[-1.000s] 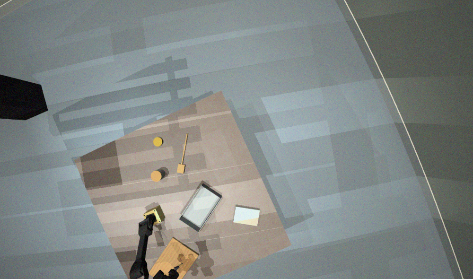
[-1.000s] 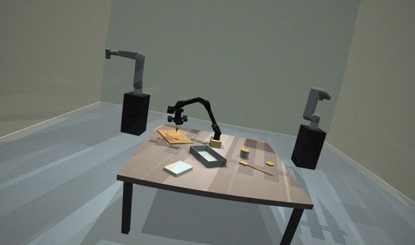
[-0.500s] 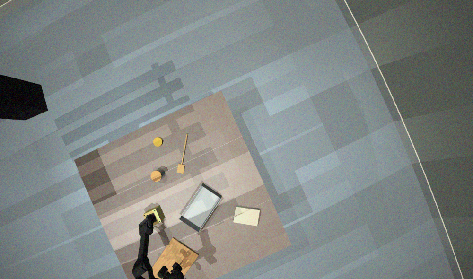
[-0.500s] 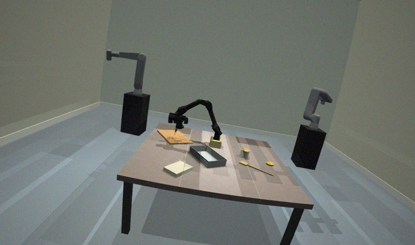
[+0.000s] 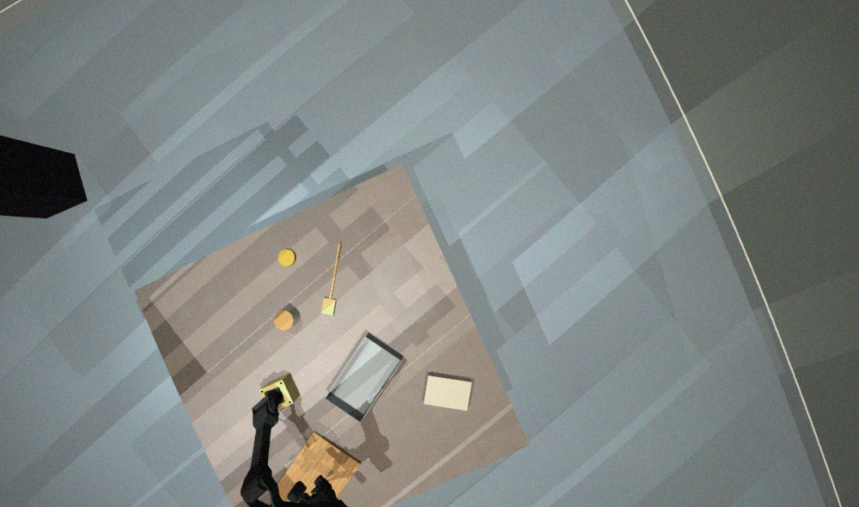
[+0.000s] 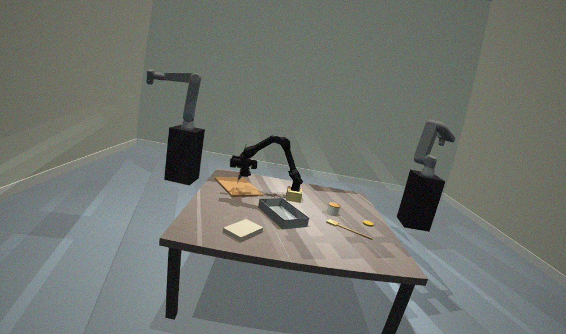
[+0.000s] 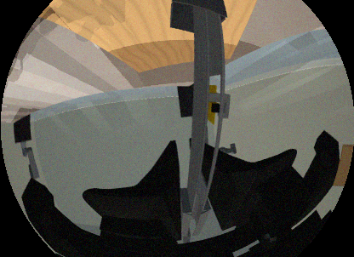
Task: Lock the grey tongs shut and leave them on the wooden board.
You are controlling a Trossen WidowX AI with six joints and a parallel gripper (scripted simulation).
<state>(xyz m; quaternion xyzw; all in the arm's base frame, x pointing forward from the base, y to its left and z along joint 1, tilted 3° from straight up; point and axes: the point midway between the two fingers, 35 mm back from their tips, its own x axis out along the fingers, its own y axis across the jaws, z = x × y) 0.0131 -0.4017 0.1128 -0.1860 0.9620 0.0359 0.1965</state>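
My gripper tip is 170 mm above the wooden board. The rest, counted from my gripper tip: cream block (660 mm ahead, 180 mm to the left, 160 mm below); yellow disc (930 mm to the left, 220 mm ahead, 160 mm below); roasting tin (370 mm ahead, 360 mm to the left, 140 mm below).
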